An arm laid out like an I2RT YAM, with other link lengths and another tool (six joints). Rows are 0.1 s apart.
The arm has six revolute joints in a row. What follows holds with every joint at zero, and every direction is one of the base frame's. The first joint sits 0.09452 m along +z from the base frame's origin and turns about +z. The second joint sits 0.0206 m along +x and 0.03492 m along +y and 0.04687 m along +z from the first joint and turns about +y. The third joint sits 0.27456 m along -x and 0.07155 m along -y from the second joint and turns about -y. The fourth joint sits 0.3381 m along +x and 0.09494 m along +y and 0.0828 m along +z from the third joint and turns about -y. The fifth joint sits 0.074 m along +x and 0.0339 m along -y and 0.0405 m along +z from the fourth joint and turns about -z. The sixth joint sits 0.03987 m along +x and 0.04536 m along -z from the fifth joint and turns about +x. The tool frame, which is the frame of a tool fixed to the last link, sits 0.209 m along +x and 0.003 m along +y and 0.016 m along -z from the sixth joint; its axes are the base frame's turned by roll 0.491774, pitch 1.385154 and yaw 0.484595 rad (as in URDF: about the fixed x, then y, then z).
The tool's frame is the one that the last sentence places.
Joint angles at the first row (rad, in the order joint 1, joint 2, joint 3, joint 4, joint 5, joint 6):
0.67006, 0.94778, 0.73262, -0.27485, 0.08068, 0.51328
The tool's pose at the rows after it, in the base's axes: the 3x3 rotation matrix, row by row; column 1 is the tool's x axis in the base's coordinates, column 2 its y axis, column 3 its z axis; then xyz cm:
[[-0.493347 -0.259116 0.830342], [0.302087 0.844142 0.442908], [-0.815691 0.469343 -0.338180]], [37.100 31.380 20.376]
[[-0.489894 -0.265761 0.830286], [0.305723 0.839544 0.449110], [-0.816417 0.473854 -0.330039]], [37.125 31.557 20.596]
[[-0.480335 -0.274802 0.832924], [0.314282 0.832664 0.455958], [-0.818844 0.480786 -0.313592]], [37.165 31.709 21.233]
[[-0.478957 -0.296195 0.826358], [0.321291 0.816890 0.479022], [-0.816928 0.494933 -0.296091]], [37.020 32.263 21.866]
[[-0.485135 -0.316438 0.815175], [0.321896 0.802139 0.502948], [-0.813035 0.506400 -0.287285]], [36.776 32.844 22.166]
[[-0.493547 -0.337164 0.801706], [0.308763 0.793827 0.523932], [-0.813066 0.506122 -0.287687]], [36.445 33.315 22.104]
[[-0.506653 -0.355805 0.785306], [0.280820 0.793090 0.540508], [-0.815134 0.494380 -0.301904]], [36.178 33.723 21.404]
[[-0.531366 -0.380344 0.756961], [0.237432 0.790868 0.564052], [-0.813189 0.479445 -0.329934]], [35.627 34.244 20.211]
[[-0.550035 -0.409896 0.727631], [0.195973 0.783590 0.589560], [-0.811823 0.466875 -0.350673]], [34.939 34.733 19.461]
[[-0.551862 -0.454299 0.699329], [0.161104 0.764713 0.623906], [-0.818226 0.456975 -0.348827]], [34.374 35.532 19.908]
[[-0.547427 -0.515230 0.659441], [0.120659 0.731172 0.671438], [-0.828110 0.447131 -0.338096]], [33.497 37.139 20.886]
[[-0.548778 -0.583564 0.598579], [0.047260 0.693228 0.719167], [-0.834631 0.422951 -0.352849]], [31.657 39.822 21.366]
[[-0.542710 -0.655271 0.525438], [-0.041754 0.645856 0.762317], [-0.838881 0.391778 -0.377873]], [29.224 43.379 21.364]
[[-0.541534 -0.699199 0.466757], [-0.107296 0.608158 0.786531], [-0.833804 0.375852 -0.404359]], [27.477 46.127 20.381]
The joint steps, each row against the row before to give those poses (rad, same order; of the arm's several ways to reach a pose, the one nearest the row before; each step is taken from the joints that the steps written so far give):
0.00000, 0.00000, -0.00799, 0.01067, -0.00305, -0.00001
0.00001, -0.00114, -0.00155, 0.00956, -0.00495, -0.00037
-0.00003, -0.00725, 0.00001, 0.01067, -0.00384, -0.00001
-0.00149, -0.00421, -0.00039, 0.01640, -0.02400, -0.00037
-0.00154, 0.00040, 0.00000, 0.01107, -0.02748, -0.00115
0.00000, 0.00266, 0.00000, 0.00229, -0.02365, -0.01106
-0.00001, 0.01411, 0.00078, -0.00269, -0.02061, -0.02061
-0.00074, 0.02021, 0.00189, -0.01297, -0.03317, -0.02822
-0.00002, 0.01183, 0.00381, -0.01639, -0.03435, -0.02976
0.00155, 0.00953, 0.01831, -0.01031, -0.03851, -0.03471
0.01717, 0.02176, 0.03358, -0.00495, -0.04120, -0.03700
0.05795, 0.05226, 0.06028, -0.02785, -0.01643, -0.03968
0.08507, 0.08088, 0.07590, -0.02479, 0.00191, -0.03815
0.05837, 0.07818, 0.04997, -0.00268, -0.00381, -0.02213

